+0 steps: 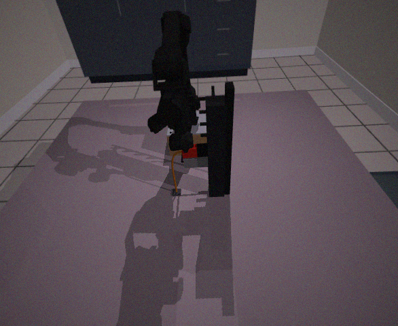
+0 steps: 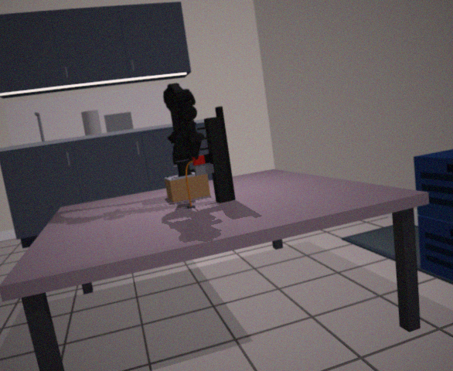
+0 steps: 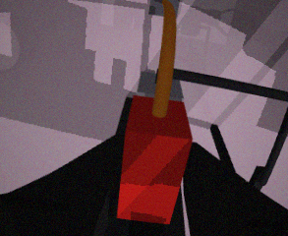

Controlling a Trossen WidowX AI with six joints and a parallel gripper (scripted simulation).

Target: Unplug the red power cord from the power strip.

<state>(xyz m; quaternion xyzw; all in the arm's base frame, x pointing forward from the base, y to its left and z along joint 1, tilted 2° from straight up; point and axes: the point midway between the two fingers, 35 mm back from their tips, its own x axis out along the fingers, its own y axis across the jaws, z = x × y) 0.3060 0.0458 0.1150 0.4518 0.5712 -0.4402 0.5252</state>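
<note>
The red plug lies 10 mm behind my gripper tip and 20 mm to the left of it. The rest, counted from my gripper tip: black power strip: 20 mm behind, 100 mm to the left, 20 mm below; then grey plug: 30 mm to the left, 50 mm below.
</note>
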